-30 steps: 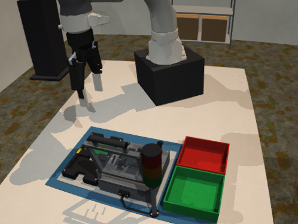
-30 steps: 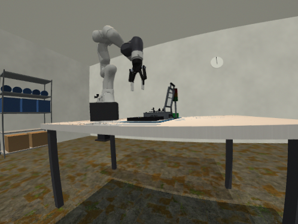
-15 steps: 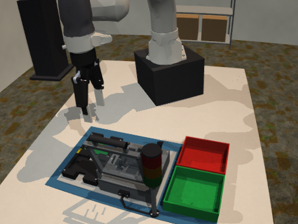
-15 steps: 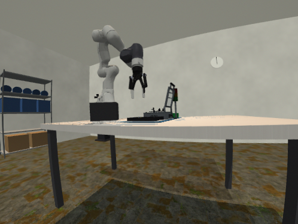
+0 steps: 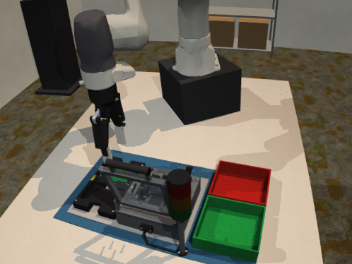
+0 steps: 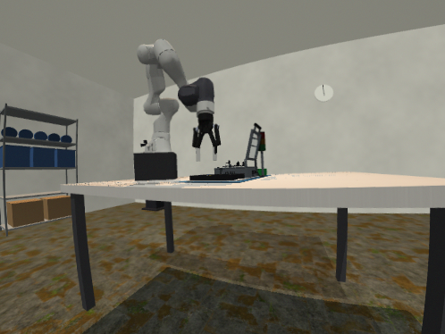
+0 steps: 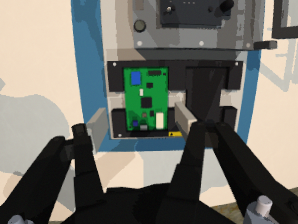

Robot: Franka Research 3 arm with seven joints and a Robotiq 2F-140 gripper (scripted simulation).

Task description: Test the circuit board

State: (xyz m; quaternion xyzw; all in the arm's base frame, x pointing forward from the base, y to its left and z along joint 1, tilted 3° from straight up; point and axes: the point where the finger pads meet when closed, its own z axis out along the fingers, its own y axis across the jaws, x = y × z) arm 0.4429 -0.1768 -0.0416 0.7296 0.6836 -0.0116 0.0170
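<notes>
My hand is 10 mm short of the green circuit board and 100 mm above it. Round my hand: red bin (10 mm ahead, 370 mm to the left, 110 mm below); then tester plate (90 mm ahead, 170 mm to the left, 50 mm below); then clear lid (210 mm ahead, 150 mm to the left, 60 mm above).
</notes>
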